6 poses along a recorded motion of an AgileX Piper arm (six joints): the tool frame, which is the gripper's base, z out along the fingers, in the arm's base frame.
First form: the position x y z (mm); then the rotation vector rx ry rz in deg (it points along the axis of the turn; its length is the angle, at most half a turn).
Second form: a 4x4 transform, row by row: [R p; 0 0 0 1], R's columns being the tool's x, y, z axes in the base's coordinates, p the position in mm. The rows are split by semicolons. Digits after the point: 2 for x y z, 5 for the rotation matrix.
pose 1, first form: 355.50, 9.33, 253.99, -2.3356, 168.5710, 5.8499
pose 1, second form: -0.98020, -0.03421, 0.19505, 355.50; -0.02060, 0.99724, 0.07135, 9.33; -0.19695, 0.06592, -0.97819, 253.99; 0, 0, 0, 1
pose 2, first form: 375.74, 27.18, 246.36, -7.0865, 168.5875, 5.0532
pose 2, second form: -0.97750, -0.08886, 0.19128, 375.74; -0.07724, 0.99473, 0.06737, 27.18; -0.19626, 0.05107, -0.97922, 246.36; 0, 0, 0, 1
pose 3, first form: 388.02, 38.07, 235.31, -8.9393, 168.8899, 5.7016
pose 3, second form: -0.97683, -0.11081, 0.18310, 388.02; -0.09821, 0.99222, 0.07654, 38.07; -0.19016, 0.05678, -0.98011, 235.31; 0, 0, 0, 1
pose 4, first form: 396.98, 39.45, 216.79, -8.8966, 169.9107, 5.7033
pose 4, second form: -0.98010, -0.10924, 0.16574, 396.98; -0.09788, 0.99235, 0.07525, 39.45; -0.17269, 0.05753, -0.98330, 216.79; 0, 0, 0, 1
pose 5, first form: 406.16, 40.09, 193.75, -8.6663, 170.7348, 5.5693
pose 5, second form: -0.98271, -0.10560, 0.15209, 406.16; -0.09546, 0.99279, 0.07249, 40.09; -0.15865, 0.05672, -0.98570, 193.75; 0, 0, 0, 1
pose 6, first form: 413.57, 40.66, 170.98, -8.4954, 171.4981, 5.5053
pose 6, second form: -0.98490, -0.10280, 0.13929, 413.57; -0.09365, 0.99309, 0.07071, 40.66; -0.14559, 0.05660, -0.98772, 170.98; 0, 0, 0, 1
